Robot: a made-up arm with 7 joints. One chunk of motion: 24 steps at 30 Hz.
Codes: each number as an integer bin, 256 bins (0 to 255) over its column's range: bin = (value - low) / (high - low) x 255, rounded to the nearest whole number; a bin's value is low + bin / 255 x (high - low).
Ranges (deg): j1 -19..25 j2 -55..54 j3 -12..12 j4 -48..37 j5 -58..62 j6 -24..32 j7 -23..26
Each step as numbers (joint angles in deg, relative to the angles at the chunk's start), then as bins.
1 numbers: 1.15 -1.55 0.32 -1.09 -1.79 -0.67 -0.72
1 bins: 117 125 131 141 119 106 116
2 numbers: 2.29 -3.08 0.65 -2.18 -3.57 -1.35 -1.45
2 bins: 123 121 134 137 116 103 112
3 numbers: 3.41 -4.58 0.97 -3.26 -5.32 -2.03 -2.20
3 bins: 130 118 138 134 112 100 108
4 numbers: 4.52 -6.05 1.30 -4.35 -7.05 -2.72 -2.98
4 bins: 136 115 141 131 108 97 104
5 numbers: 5.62 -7.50 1.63 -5.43 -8.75 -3.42 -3.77
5 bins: 143 111 145 128 105 94 100
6 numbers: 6.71 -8.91 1.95 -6.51 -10.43 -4.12 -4.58
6 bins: 149 108 148 124 101 91 96
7 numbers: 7.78 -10.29 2.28 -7.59 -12.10 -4.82 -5.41
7 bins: 155 105 152 121 98 87 92
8 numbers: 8.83 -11.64 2.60 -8.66 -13.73 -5.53 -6.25
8 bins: 161 101 155 118 94 84 87
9 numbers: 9.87 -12.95 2.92 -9.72 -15.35 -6.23 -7.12
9 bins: 167 98 159 115 91 81 83
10 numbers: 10.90 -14.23 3.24 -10.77 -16.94 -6.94 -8.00
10 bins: 173 95 162 112 87 78 78
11 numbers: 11.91 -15.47 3.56 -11.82 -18.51 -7.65 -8.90
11 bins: 179 92 165 109 84 74 73
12 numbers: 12.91 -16.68 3.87 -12.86 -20.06 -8.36 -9.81
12 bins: 185 90 169 105 81 71 69
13 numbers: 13.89 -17.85 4.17 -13.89 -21.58 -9.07 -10.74
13 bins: 191 87 172 102 77 68 64
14 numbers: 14.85 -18.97 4.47 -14.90 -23.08 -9.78 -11.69
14 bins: 196 84 175 99 74 65 59
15 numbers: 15.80 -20.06 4.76 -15.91 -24.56 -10.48 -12.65
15 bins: 202 82 178 96 71 62 54
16 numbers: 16.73 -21.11 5.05 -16.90 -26.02 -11.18 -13.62
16 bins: 207 79 181 93 68 58 49
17 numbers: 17.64 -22.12 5.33 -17.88 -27.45 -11.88 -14.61
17 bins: 212 77 184 90 65 55 44
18 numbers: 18.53 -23.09 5.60 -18.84 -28.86 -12.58 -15.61
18 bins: 218 75 187 87 62 52 38
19 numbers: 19.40 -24.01 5.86 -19.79 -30.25 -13.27 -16.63
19 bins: 223 72 190 85 59 49 33
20 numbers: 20.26 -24.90 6.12 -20.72 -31.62 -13.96 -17.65
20 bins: 228 70 193 82 56 46 28
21 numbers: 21.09 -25.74 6.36 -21.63 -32.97 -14.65 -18.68
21 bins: 232 68 195 79 53 43 22
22 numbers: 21.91 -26.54 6.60 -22.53 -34.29 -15.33 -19.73
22 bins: 237 67 198 76 50 39 17
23 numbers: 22.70 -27.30 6.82 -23.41 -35.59 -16.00 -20.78
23 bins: 242 65 200 74 48 36 12
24 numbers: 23.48 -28.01 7.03 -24.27 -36.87 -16.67 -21.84
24 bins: 246 63 202 71 45 33 6
